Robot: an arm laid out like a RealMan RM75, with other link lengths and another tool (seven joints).
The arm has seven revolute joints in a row. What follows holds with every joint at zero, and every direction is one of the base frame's. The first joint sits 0.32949 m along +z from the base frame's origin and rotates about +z. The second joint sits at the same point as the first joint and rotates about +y. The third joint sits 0.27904 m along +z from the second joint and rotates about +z. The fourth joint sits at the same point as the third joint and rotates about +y. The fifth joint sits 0.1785 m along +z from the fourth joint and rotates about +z. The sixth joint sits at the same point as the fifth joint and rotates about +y. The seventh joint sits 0.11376 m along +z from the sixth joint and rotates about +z. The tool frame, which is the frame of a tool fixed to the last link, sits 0.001 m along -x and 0.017 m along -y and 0.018 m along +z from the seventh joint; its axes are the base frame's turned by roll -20.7, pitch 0 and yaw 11.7 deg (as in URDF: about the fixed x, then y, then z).
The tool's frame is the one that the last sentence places.
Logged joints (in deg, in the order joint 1, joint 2, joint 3, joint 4, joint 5, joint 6, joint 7), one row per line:
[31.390, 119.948, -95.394, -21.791, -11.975, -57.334, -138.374]
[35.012, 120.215, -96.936, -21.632, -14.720, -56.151, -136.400]
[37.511, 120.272, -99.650, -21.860, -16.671, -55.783, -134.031]
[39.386, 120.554, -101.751, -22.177, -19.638, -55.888, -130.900]
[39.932, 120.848, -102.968, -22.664, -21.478, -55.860, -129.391]
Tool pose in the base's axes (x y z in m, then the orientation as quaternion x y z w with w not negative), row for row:
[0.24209, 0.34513, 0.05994, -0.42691, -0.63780, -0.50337, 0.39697]
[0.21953, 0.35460, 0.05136, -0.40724, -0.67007, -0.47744, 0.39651]
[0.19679, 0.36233, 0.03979, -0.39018, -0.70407, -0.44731, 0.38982]
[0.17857, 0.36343, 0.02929, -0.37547, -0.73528, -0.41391, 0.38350]
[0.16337, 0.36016, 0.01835, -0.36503, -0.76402, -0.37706, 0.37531]
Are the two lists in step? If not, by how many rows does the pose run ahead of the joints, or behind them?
The pose runs 1 row behind the joints: the pose in row i belongs to the joints in row i - 1.
